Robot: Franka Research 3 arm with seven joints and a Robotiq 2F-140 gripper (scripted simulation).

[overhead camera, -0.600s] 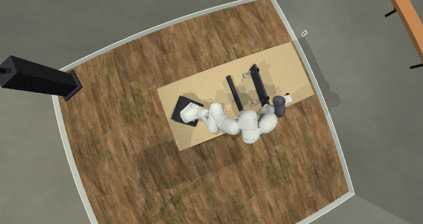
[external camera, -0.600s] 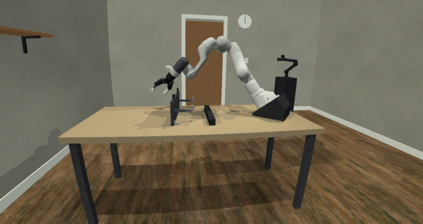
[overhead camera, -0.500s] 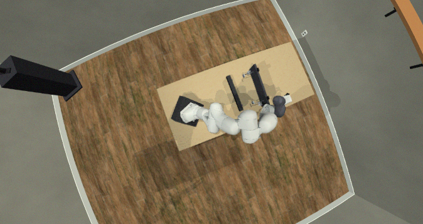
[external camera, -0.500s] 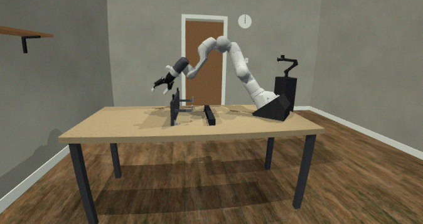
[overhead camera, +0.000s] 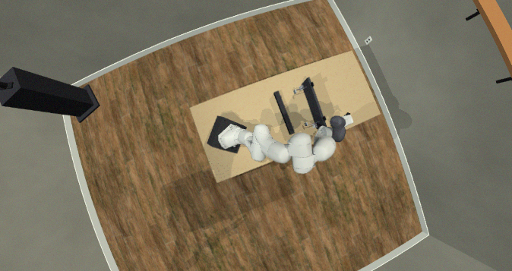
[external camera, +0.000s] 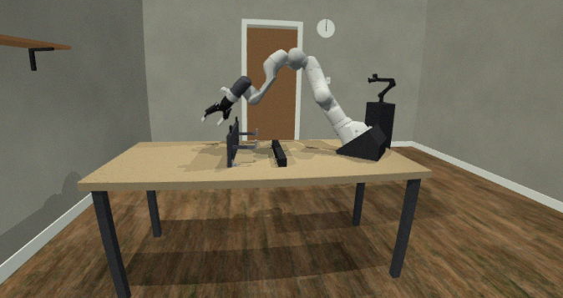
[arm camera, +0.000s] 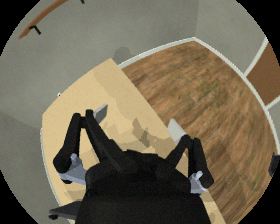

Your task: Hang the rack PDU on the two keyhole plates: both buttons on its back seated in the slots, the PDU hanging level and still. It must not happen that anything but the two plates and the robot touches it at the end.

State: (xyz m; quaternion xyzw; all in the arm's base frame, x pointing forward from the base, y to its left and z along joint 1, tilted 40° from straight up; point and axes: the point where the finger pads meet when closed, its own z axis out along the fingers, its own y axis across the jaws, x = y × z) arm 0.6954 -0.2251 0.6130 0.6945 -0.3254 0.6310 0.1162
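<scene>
The rack PDU lies 400 mm to the left of my hand, 320 mm behind it and 130 mm below it. Round my hand: stand: 300 mm to the left, 80 mm behind, 70 mm below.
</scene>
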